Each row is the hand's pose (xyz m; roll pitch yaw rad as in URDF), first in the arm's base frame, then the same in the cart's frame.
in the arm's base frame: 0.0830 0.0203 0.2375 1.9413 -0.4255 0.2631
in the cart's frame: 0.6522 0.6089 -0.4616 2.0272 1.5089 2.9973
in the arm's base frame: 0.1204 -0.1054 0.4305 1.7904 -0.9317 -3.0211
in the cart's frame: 0.5076 0.7771 -0.5342 -1.4839 -0.2698 2.9981
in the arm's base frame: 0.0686 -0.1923 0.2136 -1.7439 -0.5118 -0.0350
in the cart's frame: 0.6960 0.8061 -0.3895 -2.8712 1.2679 1.9113
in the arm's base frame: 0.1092 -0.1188 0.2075 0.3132 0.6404 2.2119
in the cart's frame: 0.7080 0.7409 -0.4415 1.9718 -0.5157 -1.2531
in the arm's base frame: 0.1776 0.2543 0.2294 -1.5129 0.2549 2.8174
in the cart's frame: 0.6662 0.3981 -0.5999 0.3376 -1.0073 -1.8966
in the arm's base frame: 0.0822 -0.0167 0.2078 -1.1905 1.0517 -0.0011
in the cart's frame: 0.6838 0.6381 -0.4415 2.1948 0.1397 -0.0996
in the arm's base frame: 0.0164 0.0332 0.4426 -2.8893 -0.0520 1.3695
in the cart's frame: 0.4377 0.6285 -0.4775 -0.9393 0.4464 -1.6780
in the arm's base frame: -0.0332 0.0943 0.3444 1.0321 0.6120 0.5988
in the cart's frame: 0.4996 0.5405 -0.4123 -2.4835 0.5426 -0.5538
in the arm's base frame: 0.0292 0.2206 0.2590 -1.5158 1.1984 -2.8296
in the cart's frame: 0.5854 0.4115 -0.4683 -1.5846 -0.7356 -0.2013
